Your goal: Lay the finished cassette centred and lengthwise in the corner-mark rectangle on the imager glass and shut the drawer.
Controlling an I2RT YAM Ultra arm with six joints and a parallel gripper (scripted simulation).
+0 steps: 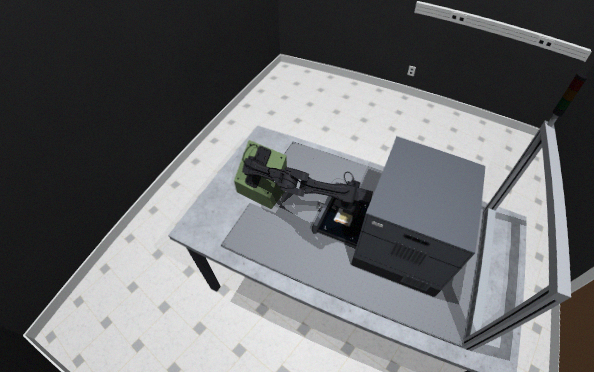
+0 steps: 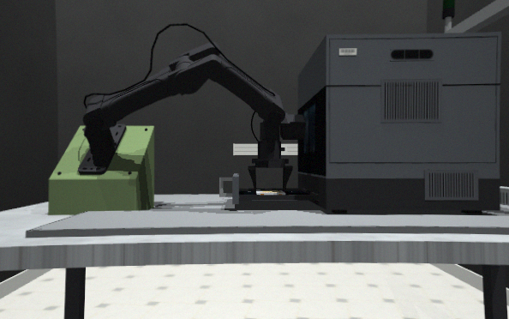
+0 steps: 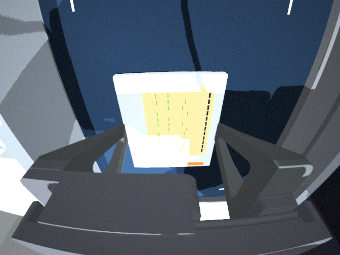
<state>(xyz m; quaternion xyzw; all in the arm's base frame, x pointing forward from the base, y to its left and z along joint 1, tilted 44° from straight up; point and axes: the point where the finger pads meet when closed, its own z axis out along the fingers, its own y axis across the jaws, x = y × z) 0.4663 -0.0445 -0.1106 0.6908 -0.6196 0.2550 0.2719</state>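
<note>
Now: the cassette 10 mm below my hand. Round my hand: imager drawer (20 mm ahead, 10 mm above).
</note>
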